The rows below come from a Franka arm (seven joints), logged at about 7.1 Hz.
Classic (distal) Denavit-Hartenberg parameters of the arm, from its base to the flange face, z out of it. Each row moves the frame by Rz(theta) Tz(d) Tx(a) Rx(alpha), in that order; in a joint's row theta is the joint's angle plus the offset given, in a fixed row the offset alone. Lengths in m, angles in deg.
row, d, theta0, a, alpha
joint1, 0.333, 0, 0, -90
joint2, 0, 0, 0, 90
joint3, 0.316, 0, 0.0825, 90
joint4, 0, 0, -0.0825, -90
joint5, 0.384, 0, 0, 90
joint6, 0, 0, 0.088, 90
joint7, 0.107, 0, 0, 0
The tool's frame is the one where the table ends.
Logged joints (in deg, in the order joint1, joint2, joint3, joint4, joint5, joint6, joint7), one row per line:
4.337 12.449 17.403 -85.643 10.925 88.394 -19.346
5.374 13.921 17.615 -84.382 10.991 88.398 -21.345
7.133 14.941 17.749 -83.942 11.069 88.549 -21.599
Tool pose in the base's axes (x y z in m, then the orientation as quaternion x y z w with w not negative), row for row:
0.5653 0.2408 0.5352 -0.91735 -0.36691 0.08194 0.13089
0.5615 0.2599 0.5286 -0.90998 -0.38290 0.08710 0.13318
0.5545 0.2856 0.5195 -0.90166 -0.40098 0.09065 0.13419
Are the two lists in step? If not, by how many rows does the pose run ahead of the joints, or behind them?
The pose runs 1 row ahead of the joints: the pose in row i belongs to the joints in row i + 1.
